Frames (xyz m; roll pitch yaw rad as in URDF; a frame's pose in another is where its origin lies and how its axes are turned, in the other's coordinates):
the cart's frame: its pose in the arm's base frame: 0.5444 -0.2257 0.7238 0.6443 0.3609 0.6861
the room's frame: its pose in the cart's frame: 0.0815 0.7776 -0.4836 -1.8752 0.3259 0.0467
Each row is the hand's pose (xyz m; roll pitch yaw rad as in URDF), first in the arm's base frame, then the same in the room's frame.
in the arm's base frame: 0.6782 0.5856 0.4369 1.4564 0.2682 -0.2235
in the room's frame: 0.5114 -0.1627 -0.4717 2.7483 0.9461 -0.6970
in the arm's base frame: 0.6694 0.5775 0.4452 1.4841 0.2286 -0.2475
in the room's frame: 0.4971 -0.1620 -0.4691 2.7191 0.9563 -0.7741
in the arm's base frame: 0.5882 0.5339 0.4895 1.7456 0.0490 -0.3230
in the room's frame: 0.4041 -0.1363 -0.4353 2.7185 0.9422 -1.1083
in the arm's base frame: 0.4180 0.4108 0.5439 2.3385 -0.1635 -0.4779
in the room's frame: 0.2084 -0.0488 -0.4013 2.9554 0.9035 -1.5411
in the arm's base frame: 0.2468 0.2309 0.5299 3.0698 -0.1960 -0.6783
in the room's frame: 0.0109 0.0991 -0.4325 -2.8915 0.9645 -1.8623
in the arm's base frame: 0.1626 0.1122 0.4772 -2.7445 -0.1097 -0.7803
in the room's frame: -0.0819 0.2107 -0.4863 -2.5622 1.0734 -2.0076
